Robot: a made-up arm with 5 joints.
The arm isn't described. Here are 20 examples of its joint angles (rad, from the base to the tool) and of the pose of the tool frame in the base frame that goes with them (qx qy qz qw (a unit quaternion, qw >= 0); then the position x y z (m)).
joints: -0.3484 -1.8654 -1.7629 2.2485 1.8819
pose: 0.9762 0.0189 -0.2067 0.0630 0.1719 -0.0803 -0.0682
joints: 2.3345 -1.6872 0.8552 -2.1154 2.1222
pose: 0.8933 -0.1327 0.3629 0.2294 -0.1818 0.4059 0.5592
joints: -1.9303 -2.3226 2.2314 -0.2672 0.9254
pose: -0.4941 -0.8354 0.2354 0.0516 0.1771 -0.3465 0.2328
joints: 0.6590 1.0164 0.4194 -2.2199 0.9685
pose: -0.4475 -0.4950 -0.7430 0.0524 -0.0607 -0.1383 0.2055
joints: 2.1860 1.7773 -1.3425 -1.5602 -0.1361
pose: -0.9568 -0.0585 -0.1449 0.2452 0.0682 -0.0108 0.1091
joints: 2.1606 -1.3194 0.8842 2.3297 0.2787
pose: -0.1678 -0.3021 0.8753 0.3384 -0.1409 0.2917 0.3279
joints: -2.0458 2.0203 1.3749 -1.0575 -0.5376
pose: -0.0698 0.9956 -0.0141 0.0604 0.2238 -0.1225 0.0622
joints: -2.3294 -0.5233 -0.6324 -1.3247 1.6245
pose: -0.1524 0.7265 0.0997 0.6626 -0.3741 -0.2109 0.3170
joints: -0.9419 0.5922 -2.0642 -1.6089 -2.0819
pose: -0.4800 -0.5076 -0.1118 0.7067 -0.2431 -0.2034 0.1743
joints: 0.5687 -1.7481 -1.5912 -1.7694 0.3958
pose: 0.1753 0.7521 -0.6320 0.0655 0.0654 0.2626 -0.2098
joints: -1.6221 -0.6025 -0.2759 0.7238 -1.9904
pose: -0.9272 -0.1702 -0.3335 0.0109 -0.3286 -0.0629 0.2065
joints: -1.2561 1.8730 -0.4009 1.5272 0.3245
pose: -0.5502 0.0909 -0.8272 0.0688 0.1121 0.0137 0.1371
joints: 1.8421 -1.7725 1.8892 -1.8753 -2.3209
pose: -0.8221 -0.0072 0.1615 0.5460 0.0446 0.3350 0.5462
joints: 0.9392 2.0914 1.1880 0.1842 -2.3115
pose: -0.5575 -0.4809 0.6630 0.1357 0.2692 0.2221 0.3158
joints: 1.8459 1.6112 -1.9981 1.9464 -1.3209
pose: 0.0704 -0.6422 -0.7093 0.2819 -0.0276 -0.0831 -0.0188
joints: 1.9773 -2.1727 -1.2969 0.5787 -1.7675
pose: 0.5215 -0.2110 -0.6895 0.4562 0.1185 0.4401 0.0885
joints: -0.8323 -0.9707 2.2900 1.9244 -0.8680
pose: 0.0946 0.7613 0.5563 0.3194 -0.1434 -0.2035 -0.2785
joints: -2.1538 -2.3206 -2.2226 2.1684 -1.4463
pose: -0.9077 0.1971 0.1701 0.3290 0.2706 -0.2015 0.3786
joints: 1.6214 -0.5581 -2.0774 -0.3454 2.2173
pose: -0.1427 0.1744 -0.3858 0.8946 -0.2862 0.2418 -0.0048
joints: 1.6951 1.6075 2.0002 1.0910 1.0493
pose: 0.4841 -0.0747 0.3160 0.8125 0.0717 0.0427 0.1809
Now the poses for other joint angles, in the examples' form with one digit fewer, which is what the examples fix.
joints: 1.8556 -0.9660 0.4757 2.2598 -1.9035
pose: 0.313 0.902 -0.113 0.276 -0.361 0.159 0.289
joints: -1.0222 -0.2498 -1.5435 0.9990 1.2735
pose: 0.728 -0.137 -0.339 0.579 -0.103 -0.096 0.040
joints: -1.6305 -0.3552 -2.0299 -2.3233 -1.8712
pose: -0.112 -0.863 0.436 0.231 -0.155 -0.322 0.301
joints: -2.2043 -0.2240 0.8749 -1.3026 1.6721
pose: -0.578 0.411 -0.346 0.614 -0.393 -0.189 0.148
